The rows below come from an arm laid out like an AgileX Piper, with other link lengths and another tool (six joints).
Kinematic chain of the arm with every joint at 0, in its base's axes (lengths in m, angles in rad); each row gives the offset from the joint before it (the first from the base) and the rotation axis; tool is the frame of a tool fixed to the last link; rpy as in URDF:
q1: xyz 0 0 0.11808 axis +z
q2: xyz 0 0 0 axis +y
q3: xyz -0.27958 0 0.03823 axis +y
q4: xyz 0.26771 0 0.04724 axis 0.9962 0 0.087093
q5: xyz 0 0 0 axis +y
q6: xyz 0.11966 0 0.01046 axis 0.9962 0 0.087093
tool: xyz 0.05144 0 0.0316 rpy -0.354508 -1.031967 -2.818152
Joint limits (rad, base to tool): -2.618..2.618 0..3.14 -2.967..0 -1.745..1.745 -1.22..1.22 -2.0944..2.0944
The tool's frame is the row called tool.
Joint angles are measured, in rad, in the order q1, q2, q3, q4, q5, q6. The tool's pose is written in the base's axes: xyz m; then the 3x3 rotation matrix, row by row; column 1 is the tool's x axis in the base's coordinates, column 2 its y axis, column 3 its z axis. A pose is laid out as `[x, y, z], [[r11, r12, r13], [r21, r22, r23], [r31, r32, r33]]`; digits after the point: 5 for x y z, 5 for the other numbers.
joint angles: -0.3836, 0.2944, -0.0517, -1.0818, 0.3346, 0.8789
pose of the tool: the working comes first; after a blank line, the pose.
Where each joint sits with the arm in this pose, in the base's axes (m; each line is computed from the numbers above, not from the rounded line before):
q1: 0.0000 0.0000 0.1181
q2: 0.0000 0.0000 0.1181
q3: -0.2378 0.0960 0.2358
q4: 0.0137 -0.0055 0.2173
q5: 0.0137 -0.0055 0.2173
q6: 0.1019 -0.0787 0.1814
the tool: 0.1522 -0.1109 0.1901

[0.15224, -0.11092, 0.19011], [[-0.03770, -0.61386, 0.78852], [0.14252, -0.78431, -0.60377], [0.98907, 0.08962, 0.11705]]
